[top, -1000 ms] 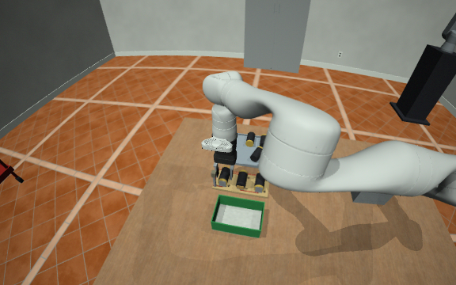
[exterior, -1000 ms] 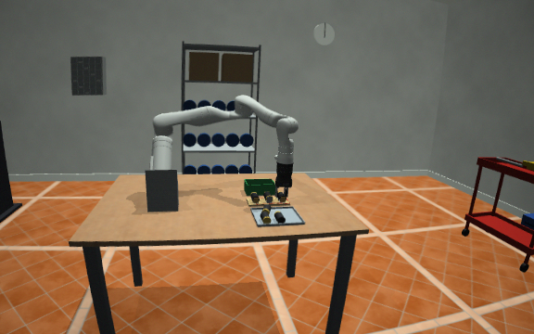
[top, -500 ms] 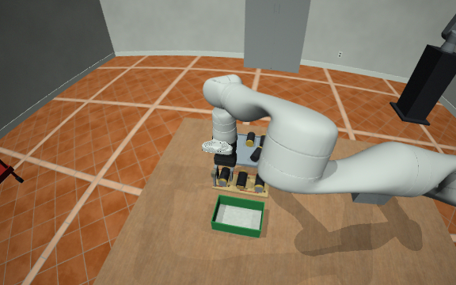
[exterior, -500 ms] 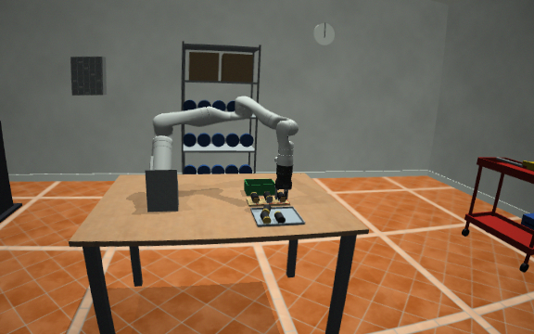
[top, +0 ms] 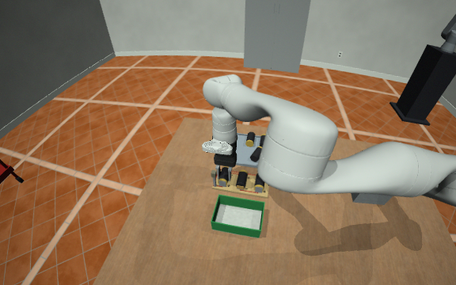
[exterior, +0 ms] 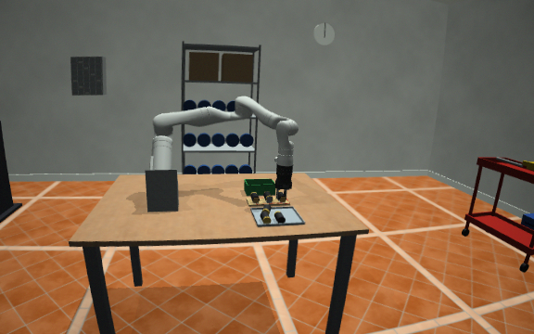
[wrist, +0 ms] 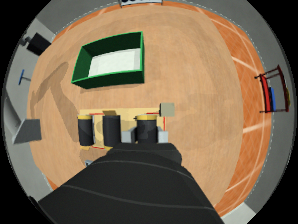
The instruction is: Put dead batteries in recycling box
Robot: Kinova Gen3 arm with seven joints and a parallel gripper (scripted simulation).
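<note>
Now: hand 8 cm past the green recycling box, 15 cm to the right of it and 2 cm above it. The rest, counted from my hand: grey tray 7 cm behind, 18 cm to the right, 3 cm below.
</note>
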